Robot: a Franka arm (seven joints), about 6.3 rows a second.
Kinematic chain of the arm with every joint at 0, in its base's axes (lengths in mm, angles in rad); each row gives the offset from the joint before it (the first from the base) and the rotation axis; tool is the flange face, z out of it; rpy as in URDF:
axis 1: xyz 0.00 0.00 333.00 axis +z
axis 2: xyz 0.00 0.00 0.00 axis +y
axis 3: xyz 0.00 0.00 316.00 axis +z
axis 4: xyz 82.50 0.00 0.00 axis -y
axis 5: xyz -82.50 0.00 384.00 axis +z
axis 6: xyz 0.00 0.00 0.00 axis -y
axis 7: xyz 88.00 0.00 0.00 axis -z
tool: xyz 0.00 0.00 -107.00 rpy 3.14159 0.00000 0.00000
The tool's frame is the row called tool.
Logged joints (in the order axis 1, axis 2, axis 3, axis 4, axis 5, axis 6, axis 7), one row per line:
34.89, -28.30, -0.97, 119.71, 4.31, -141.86, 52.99
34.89, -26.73, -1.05, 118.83, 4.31, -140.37, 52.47
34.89, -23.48, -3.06, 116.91, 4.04, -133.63, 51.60
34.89, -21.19, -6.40, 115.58, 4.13, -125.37, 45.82
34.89, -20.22, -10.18, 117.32, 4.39, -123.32, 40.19
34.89, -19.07, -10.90, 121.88, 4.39, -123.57, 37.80
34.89, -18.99, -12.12, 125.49, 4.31, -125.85, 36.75
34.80, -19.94, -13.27, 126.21, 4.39, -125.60, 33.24
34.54, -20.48, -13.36, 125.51, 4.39, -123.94, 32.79
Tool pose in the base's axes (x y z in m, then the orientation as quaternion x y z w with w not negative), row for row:
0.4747, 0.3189, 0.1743, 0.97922, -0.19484, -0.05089, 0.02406
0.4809, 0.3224, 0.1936, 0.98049, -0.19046, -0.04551, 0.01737
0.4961, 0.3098, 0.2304, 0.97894, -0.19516, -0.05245, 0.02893
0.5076, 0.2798, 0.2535, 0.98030, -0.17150, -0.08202, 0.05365
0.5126, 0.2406, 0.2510, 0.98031, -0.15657, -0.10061, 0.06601
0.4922, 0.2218, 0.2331, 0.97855, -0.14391, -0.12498, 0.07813
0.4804, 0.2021, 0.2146, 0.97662, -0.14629, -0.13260, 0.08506
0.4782, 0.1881, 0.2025, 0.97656, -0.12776, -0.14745, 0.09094
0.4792, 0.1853, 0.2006, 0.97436, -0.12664, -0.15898, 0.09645
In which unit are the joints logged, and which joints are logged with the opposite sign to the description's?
The joints are logged in degrees. Opposite sign: axis 2, axis 4, axis 6.
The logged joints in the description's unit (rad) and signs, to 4 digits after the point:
0.6089, 0.4939, -0.0169, -2.0893, 0.0752, 2.4759, 0.9248
0.6089, 0.4665, -0.0183, -2.0740, 0.0752, 2.4499, 0.9158
0.6089, 0.4098, -0.0534, -2.0405, 0.0705, 2.3323, 0.9006
0.6089, 0.3698, -0.1117, -2.0173, 0.0721, 2.1881, 0.7997
0.6089, 0.3529, -0.1777, -2.0476, 0.0766, 2.1523, 0.7014
0.6089, 0.3328, -0.1902, -2.1272, 0.0766, 2.1567, 0.6597
0.6089, 0.3314, -0.2115, -2.1902, 0.0752, 2.1965, 0.6414
0.6074, 0.3480, -0.2316, -2.2028, 0.0766, 2.1921, 0.5801
0.6028, 0.3574, -0.2332, -2.1906, 0.0766, 2.1632, 0.5723

